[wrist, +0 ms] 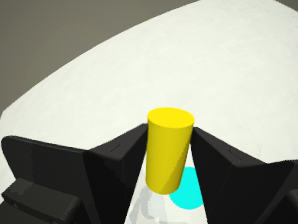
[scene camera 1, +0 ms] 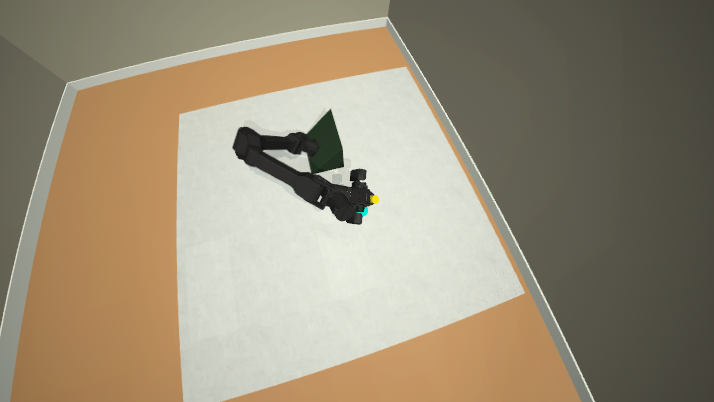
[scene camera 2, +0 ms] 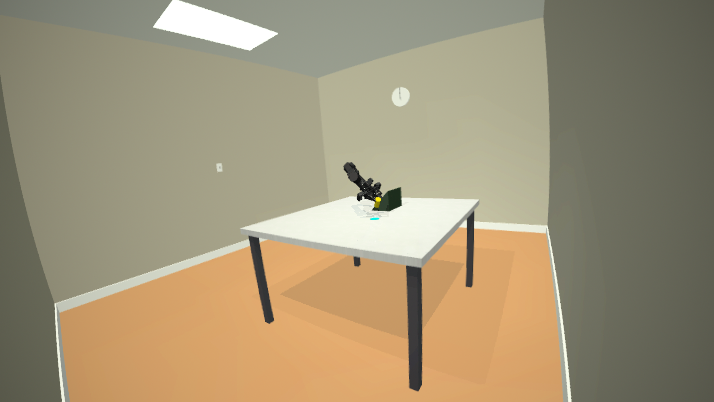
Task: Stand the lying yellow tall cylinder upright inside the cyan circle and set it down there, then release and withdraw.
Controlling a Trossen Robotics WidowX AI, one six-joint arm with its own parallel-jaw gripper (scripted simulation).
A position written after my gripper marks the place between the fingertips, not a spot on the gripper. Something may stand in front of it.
My gripper [scene camera 1: 373, 199] holds a yellow tall cylinder [wrist: 169, 129]. Further things: a cyan circle [wrist: 188, 196].
My gripper also shows in the wrist view [wrist: 169, 131].
